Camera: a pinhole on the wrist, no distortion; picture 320 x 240 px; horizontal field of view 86.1 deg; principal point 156.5 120.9 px. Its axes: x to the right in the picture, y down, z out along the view. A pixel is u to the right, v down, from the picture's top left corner.
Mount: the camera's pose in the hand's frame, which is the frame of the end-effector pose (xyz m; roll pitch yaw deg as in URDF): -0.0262 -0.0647 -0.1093 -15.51 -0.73 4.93
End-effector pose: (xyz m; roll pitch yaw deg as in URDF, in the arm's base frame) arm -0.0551 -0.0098 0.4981 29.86 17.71 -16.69
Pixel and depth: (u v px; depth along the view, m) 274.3 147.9 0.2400
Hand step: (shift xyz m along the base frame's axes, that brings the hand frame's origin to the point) 0.1477 -0.0587 0.0790
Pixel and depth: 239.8 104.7 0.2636
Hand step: 0.0997 -0.1164 0.0941
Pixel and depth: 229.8 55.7 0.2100
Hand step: 0.0388 -0.1423 0.0395
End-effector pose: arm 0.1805 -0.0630 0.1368 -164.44 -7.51 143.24
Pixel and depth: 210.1 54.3 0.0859
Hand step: -0.0350 -0.0543 0.0356
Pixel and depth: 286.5 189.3 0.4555
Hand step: -0.1602 0.3375 -0.3042
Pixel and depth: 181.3 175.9 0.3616
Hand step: 0.0230 0.0900 -0.2380
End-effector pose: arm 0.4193 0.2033 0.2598 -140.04 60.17 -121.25
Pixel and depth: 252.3 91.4 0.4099
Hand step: 0.2264 -0.0134 -0.2837
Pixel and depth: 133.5 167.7 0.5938
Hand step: 0.3215 0.3691 -0.1158
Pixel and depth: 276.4 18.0 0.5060
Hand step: 0.3992 -0.2002 -0.4045
